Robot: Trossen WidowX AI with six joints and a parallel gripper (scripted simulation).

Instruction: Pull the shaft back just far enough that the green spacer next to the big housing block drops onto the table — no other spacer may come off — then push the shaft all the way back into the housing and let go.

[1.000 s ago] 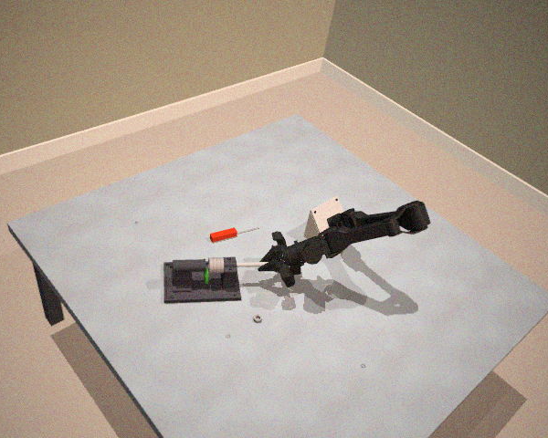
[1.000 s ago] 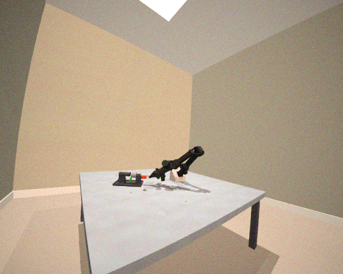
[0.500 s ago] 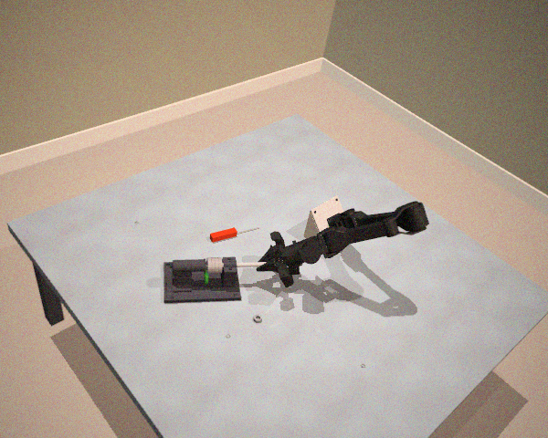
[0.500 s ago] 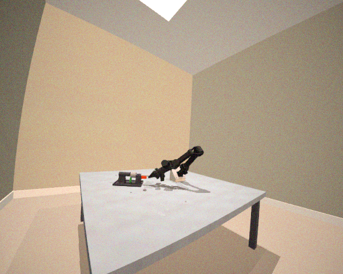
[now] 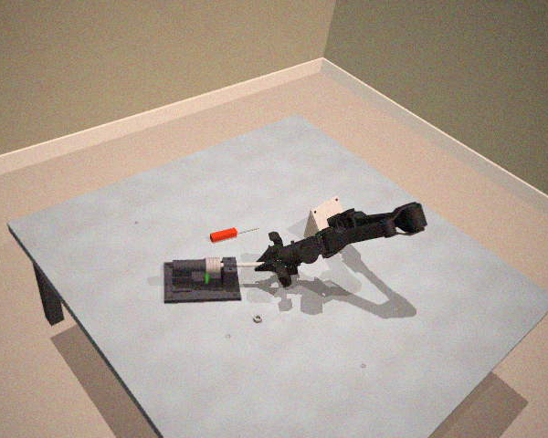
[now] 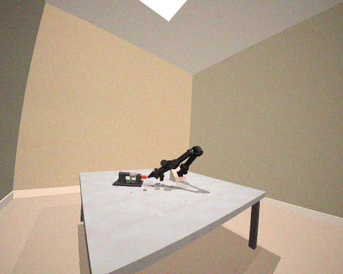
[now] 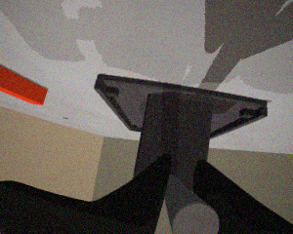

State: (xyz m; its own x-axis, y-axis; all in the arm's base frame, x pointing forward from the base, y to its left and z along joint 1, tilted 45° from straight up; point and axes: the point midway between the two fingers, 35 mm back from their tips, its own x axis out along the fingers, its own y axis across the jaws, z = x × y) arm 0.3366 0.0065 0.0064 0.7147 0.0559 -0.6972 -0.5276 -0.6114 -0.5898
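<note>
My gripper tip is now 40 mm short of the thin grey shaft, 30 mm to the left of it and 20 mm below it. Also, from my gripper tip: green spacer 120 mm ahead, 80 mm to the right, 30 mm below.
</note>
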